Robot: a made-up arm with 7 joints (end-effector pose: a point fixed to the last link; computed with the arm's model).
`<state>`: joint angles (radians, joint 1 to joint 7).
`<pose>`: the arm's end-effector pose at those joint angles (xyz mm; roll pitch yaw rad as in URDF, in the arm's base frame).
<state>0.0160 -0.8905 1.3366 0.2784 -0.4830 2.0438 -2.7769</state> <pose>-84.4 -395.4 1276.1 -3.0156 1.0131 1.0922</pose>
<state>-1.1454 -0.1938 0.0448 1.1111 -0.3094 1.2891 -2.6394</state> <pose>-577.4 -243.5 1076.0 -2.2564 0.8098 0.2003</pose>
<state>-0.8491 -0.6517 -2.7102 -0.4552 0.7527 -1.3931 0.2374</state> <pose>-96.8 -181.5 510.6 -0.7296 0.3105 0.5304</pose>
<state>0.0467 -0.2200 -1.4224 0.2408 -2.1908 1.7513 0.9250</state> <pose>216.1 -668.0 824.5 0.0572 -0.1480 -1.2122</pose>
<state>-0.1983 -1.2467 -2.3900 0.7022 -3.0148 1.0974 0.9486</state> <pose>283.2 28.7 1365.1 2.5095 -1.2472 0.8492</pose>
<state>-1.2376 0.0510 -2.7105 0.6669 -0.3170 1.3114 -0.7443</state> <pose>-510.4 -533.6 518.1 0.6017 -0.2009 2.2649</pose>
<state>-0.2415 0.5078 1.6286 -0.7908 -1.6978 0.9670 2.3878</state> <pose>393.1 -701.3 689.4 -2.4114 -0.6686 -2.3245</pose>
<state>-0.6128 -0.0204 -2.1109 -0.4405 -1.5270 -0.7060 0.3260</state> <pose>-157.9 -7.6 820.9 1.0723 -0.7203 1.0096</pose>
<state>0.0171 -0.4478 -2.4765 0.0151 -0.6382 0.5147 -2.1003</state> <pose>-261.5 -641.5 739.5 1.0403 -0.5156 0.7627</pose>
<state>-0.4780 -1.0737 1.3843 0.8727 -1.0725 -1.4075 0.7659</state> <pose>176.7 104.1 1023.9 2.4531 0.3530 1.0048</pose>
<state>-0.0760 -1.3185 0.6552 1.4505 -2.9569 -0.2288 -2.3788</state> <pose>387.3 -411.3 808.3 -1.4411 -0.2872 3.0733</pose>
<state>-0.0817 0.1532 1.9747 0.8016 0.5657 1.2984 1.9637</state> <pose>-88.8 -591.6 345.1 1.6044 0.4866 -0.2763</pose>
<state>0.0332 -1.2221 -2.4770 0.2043 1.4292 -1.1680 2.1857</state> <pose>371.4 -285.8 647.9 2.8466 0.0374 -0.5692</pose>
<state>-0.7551 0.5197 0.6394 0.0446 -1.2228 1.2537 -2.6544</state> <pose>-122.2 -820.8 536.9 -1.6328 -0.3278 1.8328</pose>
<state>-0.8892 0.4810 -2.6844 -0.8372 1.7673 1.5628 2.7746</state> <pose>-434.5 -246.4 287.0 1.7349 -1.2527 -1.6197</pose>
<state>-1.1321 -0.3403 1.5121 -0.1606 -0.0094 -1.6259 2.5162</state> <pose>158.7 -12.2 972.8 2.9839 -1.1933 0.3748</pose>
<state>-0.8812 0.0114 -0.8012 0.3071 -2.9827 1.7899 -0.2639</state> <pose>-332.0 -600.5 735.3 -0.1605 -0.8391 -2.8697</pose>
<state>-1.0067 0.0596 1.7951 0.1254 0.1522 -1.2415 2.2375</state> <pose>-60.9 72.7 1032.4 0.7662 -0.7663 2.5387</pose>
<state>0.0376 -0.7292 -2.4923 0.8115 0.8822 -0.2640 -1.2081</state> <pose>593.5 -451.6 677.9 -0.4856 0.2795 -2.9293</pose>
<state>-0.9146 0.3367 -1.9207 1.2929 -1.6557 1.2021 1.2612</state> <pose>-437.7 -532.5 662.4 1.1519 -0.2818 -2.2757</pose>
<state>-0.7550 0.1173 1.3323 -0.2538 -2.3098 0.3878 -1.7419</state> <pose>-6.5 -697.5 571.3 -1.1185 -0.1069 2.0235</pose>
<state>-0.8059 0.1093 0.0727 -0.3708 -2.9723 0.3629 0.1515</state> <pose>-355.9 -378.4 691.3 0.0705 -0.3442 2.5574</pose>
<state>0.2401 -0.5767 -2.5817 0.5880 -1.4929 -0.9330 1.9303</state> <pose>-180.3 -208.3 757.3 1.6866 -0.4093 -2.6391</pose>
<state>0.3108 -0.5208 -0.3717 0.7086 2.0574 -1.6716 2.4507</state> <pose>157.7 156.4 773.1 1.9397 -0.3309 2.6819</pose>
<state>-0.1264 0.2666 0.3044 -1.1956 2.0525 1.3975 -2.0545</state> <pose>493.3 -640.9 654.5 -3.0764 -0.1880 1.3725</pose>
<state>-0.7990 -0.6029 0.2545 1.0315 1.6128 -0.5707 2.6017</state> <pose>-13.4 232.8 924.7 1.2827 -0.1538 2.9769</pose>
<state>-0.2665 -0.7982 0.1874 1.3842 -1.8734 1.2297 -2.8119</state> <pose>-129.7 -589.4 1141.4 -1.2341 0.2620 1.7723</pose>
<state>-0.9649 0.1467 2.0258 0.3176 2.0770 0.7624 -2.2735</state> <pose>-336.4 -384.6 288.0 -1.0759 -1.2104 1.9687</pose>
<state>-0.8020 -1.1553 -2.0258 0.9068 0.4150 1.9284 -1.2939</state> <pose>265.9 -308.3 1321.7 2.2499 -0.0625 -2.6377</pose>
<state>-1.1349 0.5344 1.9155 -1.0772 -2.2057 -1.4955 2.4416</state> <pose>200.2 -253.7 721.3 -2.1548 0.9130 -1.2901</pose>
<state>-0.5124 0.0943 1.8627 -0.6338 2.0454 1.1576 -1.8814</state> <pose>-362.3 -587.8 864.1 1.0545 -0.5938 1.1446</pose>
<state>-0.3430 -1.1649 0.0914 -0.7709 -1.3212 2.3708 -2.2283</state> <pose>593.2 -302.3 1194.5 1.6577 0.3721 2.8188</pose>
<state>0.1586 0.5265 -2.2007 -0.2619 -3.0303 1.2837 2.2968</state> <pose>214.9 -573.8 414.0 -2.3409 0.6055 -3.1015</pose>
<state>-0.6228 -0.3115 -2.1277 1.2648 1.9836 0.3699 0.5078</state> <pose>411.0 -284.9 1176.6 2.3923 -0.5198 0.0721</pose>
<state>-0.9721 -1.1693 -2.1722 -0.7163 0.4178 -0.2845 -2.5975</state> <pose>-544.8 -261.7 585.6 -1.3075 -1.2830 1.1971</pose>
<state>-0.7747 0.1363 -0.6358 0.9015 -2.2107 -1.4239 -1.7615</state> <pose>215.6 -295.6 527.3 2.9717 -0.7752 2.6415</pose>
